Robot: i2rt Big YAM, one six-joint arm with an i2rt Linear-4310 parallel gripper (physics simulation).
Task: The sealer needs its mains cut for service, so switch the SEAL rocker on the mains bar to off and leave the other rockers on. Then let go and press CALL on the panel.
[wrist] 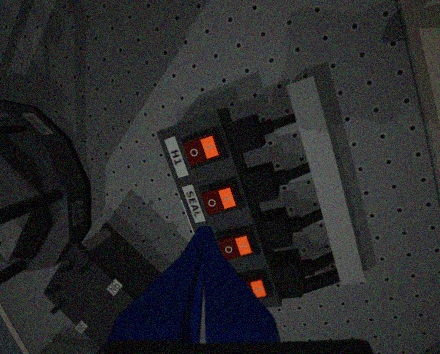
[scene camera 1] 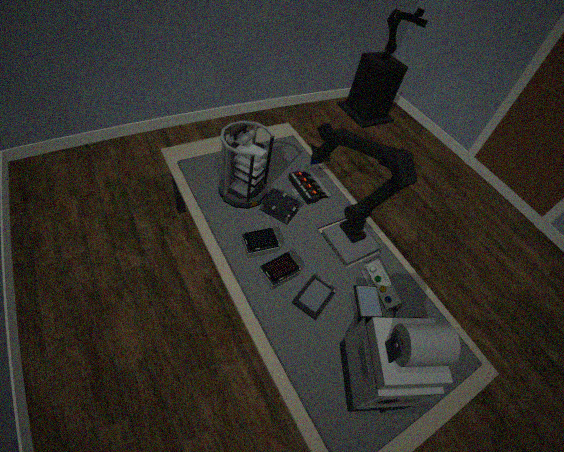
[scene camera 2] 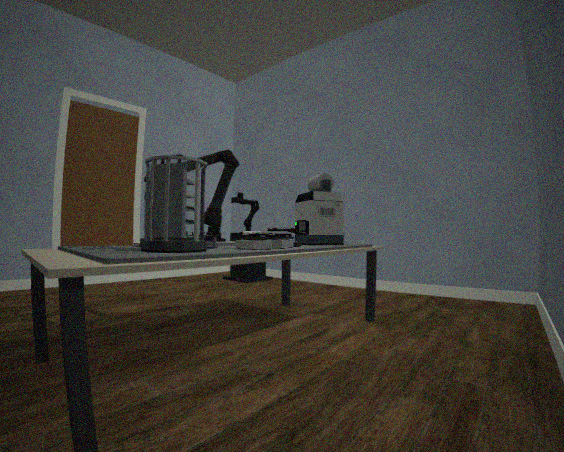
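The dark mains bar [scene camera 1: 308,186] [wrist: 215,173] lies near the table's back edge, beside the round rack. In the wrist view its SEAL rocker [wrist: 218,201] shows a lit orange I half, like the H1 rocker [wrist: 201,150], the third rocker [wrist: 236,247] and the fourth rocker [wrist: 258,288]. The labels of the last two are hidden behind the fingers. My gripper [scene camera 1: 315,159] [wrist: 205,234] is shut and empty; its blue tips appear just below the SEAL label. Their height above the bar is unclear. The button panel [scene camera 1: 382,284] has white, green, yellow and blue buttons; its lettering is unreadable.
A tall round rack [scene camera 1: 223,167] [scene camera 2: 173,245] stands beside the bar. Dark plugs [wrist: 260,181] and a pale rail [wrist: 327,185] lie along its other side. A dark box [scene camera 1: 281,205] [wrist: 85,285] is close by. The sealer-like machine [scene camera 1: 365,367] [scene camera 2: 320,220] stands beyond the panel.
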